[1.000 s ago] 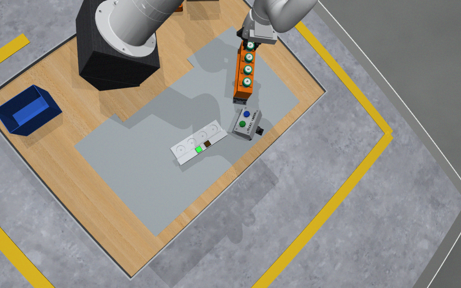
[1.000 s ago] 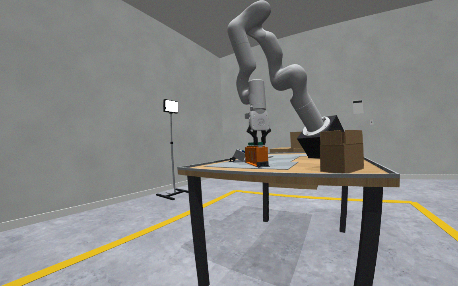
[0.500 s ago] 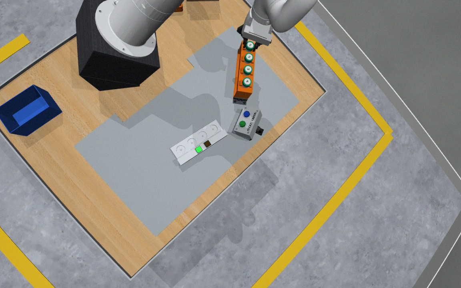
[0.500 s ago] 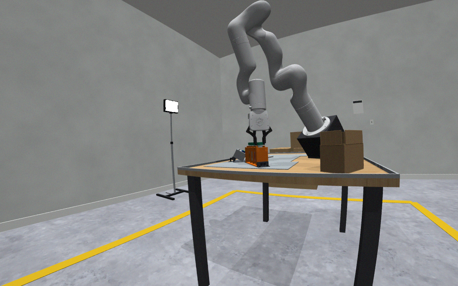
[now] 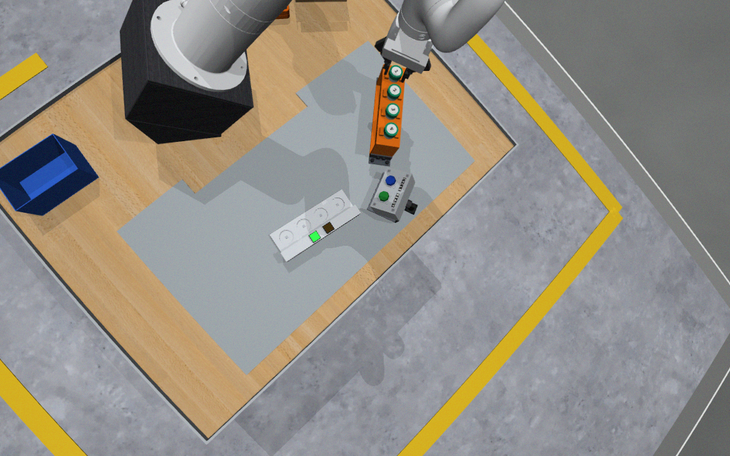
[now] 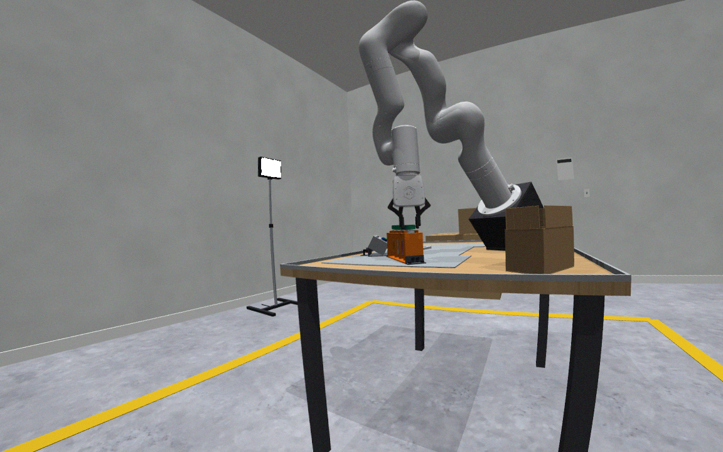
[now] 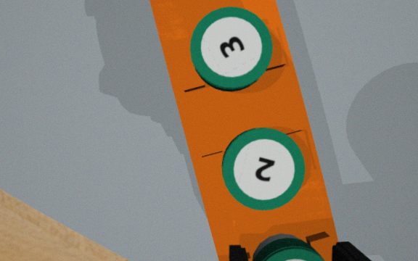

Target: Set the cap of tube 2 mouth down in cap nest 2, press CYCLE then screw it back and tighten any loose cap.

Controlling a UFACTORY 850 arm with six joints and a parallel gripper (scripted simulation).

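The green-rimmed cap is 40 mm ahead of my hand, 30 mm to the right of it and 10 mm below it. From my hand the other things lie so: blue cycle key: 220 mm ahead, 150 mm to the right, 60 mm below; then key housing: 250 mm ahead, 170 mm to the right, 70 mm below; then green ready key: 250 mm ahead, 190 mm to the right, 60 mm below.
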